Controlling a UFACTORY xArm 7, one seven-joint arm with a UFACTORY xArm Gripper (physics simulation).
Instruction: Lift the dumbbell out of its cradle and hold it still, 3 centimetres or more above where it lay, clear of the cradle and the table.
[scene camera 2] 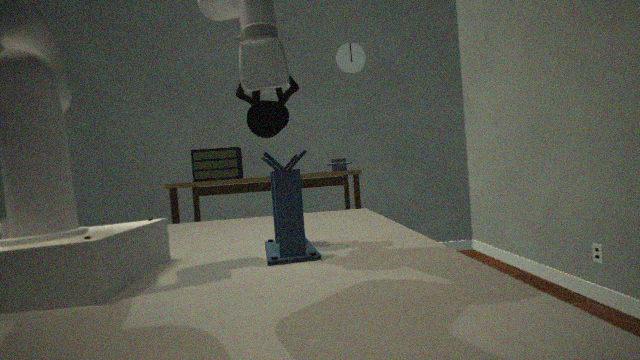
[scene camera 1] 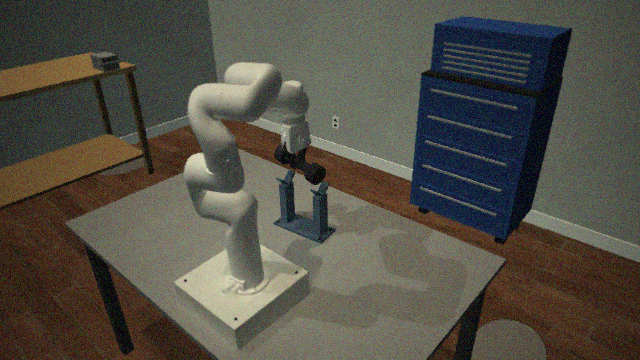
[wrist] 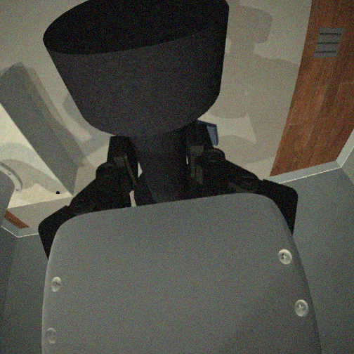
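Pixels of known places: gripper, fingertip midpoint: [scene camera 1: 297, 165]; arm's base, origin of the base link: [scene camera 2: 46, 238] [scene camera 1: 249, 280].
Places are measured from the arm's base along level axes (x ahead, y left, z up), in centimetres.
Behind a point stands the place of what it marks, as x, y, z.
A black dumbbell [scene camera 1: 314, 173] {35.9, -0.9, 20.5} [scene camera 2: 268, 119] {38.9, -1.2, 18.3} [wrist: 145, 85] hangs in the air above its cradle. The blue cradle [scene camera 1: 320, 215] {39.6, -0.6, 1.5} [scene camera 2: 288, 215] {41.3, -0.7, 0.0} has two posts with V-shaped tops and stands on the table [scene camera 1: 165, 220] {17.4, 59.3, -8.6} [scene camera 2: 210, 300] {27.3, -18.4, -8.7}. In scene camera 2 a gap shows between the dumbbell's round end and the V top. In the wrist view a bit of blue shows behind the right finger. My gripper [scene camera 1: 298, 156] {40.6, 9.4, 18.8} [wrist: 157, 127] points down and is shut on the dumbbell's handle, with one finger on each side of it. The dumbbell's far end is mostly hidden in the wrist view.
The arm's white base block [scene camera 1: 270, 305] {-3.8, -11.0, -1.3} [scene camera 2: 125, 265] {13.5, -5.6, -4.9} stands on the table near the cradle. A blue tool cabinet [scene camera 1: 465, 145] stands by the wall. A wooden workbench [scene camera 1: 45, 77] [scene camera 2: 255, 183] stands away from the table.
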